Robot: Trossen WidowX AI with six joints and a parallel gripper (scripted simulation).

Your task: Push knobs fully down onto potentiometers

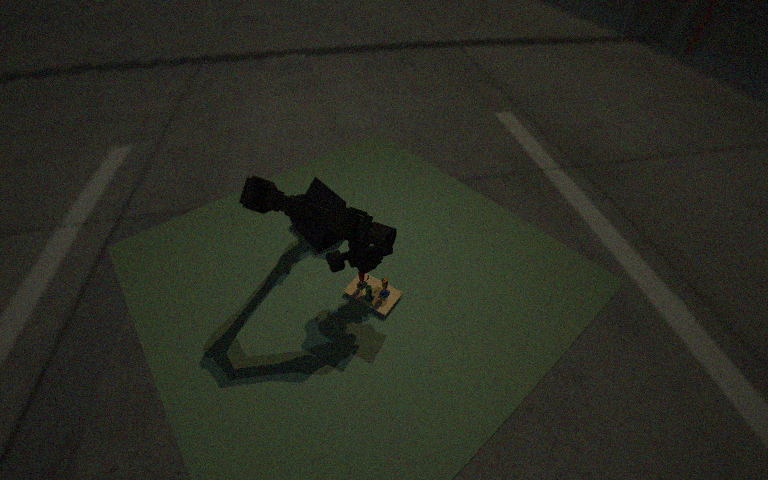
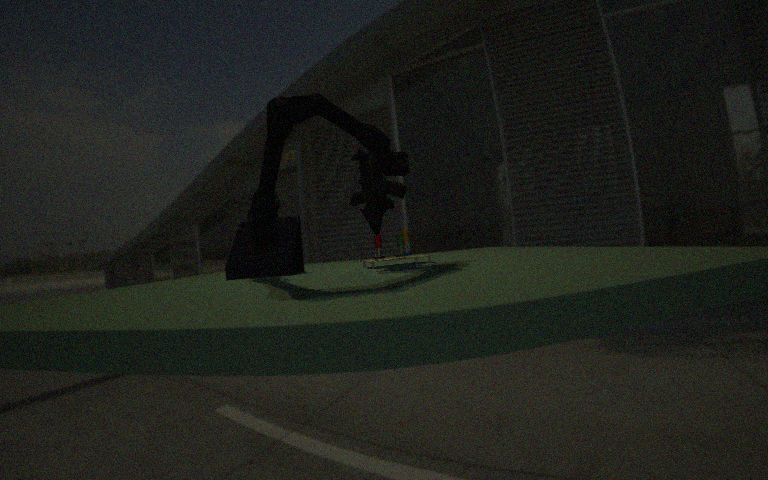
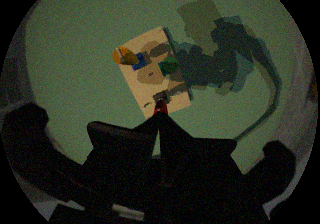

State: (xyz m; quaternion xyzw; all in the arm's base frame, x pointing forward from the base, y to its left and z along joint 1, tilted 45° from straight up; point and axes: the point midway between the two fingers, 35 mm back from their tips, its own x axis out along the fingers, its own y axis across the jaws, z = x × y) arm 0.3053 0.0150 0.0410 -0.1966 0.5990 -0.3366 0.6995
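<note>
Now: gripper tip 10 mm above the red knob. Also, from my gripper tip: orange knob (70 mm ahead, 40 mm to the left).
</note>
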